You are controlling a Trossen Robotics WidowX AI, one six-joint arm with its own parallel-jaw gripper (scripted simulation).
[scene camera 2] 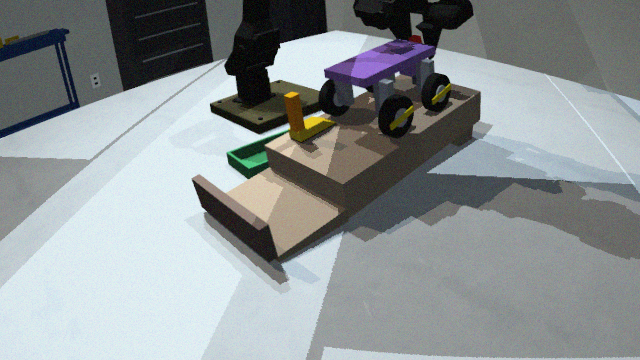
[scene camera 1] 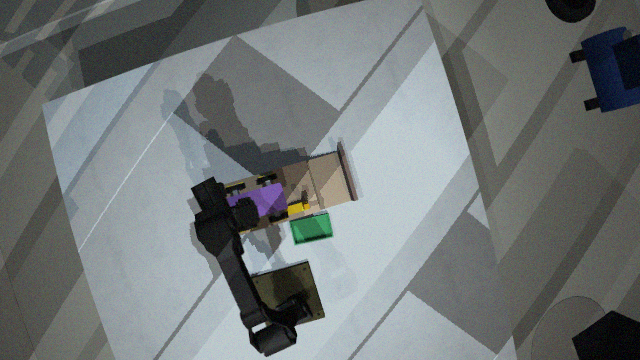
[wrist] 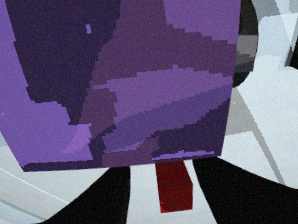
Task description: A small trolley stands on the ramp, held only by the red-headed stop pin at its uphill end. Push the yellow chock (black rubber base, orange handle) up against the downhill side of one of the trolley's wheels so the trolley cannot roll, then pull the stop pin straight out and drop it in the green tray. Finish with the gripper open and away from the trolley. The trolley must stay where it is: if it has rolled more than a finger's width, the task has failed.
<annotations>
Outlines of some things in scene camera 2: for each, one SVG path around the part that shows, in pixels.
My gripper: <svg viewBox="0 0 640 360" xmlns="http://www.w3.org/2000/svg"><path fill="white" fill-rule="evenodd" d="M353 4L355 17L360 17L365 26L373 26L380 30L389 28L397 39L409 41L410 36L412 36L410 13L422 14L423 21L416 28L422 32L424 44L436 46L435 51L442 29L455 30L470 19L470 17L473 17L473 7L469 0L439 0L434 3L429 3L428 0L355 0Z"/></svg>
A purple-decked trolley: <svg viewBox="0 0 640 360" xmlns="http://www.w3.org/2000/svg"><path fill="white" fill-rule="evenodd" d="M451 84L446 75L435 73L434 60L426 59L435 55L436 46L395 39L392 42L390 41L362 54L357 54L346 61L343 60L334 66L324 69L325 78L329 80L322 85L318 102L324 113L339 117L345 114L351 104L354 103L352 85L366 88L369 92L374 93L375 109L380 131L384 135L397 139L409 130L414 116L414 106L410 98L395 94L393 89L395 74L399 72L401 75L410 77L416 75L417 92L422 95L423 106L434 112L444 110L444 107L449 102Z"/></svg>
A yellow chock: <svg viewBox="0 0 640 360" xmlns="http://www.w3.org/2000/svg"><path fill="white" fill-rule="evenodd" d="M284 95L289 122L288 132L291 139L303 143L336 124L336 122L317 117L303 120L299 94L291 92Z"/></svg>
</annotations>
